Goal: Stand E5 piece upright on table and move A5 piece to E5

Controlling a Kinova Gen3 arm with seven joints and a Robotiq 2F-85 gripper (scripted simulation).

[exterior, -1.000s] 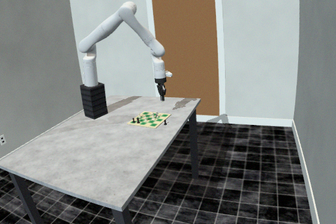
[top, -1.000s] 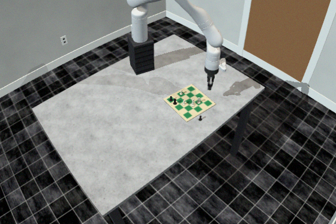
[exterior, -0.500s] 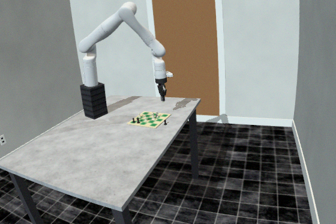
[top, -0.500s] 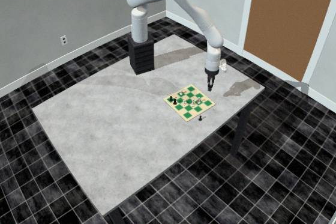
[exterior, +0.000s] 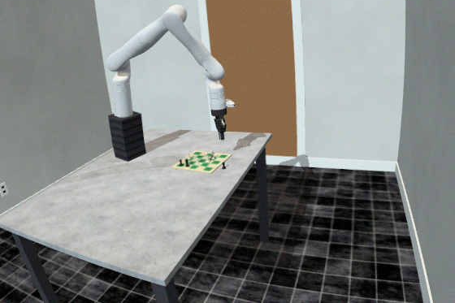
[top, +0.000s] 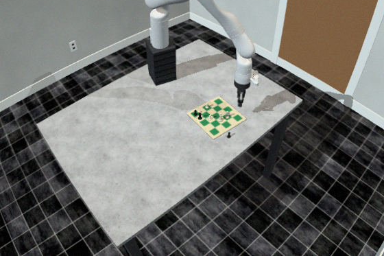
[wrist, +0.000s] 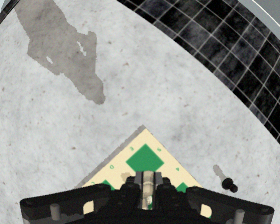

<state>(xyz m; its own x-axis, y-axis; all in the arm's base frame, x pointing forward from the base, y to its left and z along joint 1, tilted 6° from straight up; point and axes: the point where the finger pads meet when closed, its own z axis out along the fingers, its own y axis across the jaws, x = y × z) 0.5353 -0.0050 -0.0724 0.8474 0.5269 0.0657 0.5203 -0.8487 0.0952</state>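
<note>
Right now the cream chessboard is 100 mm behind my hand, 50 mm to the right of it and 110 mm below it.
</note>
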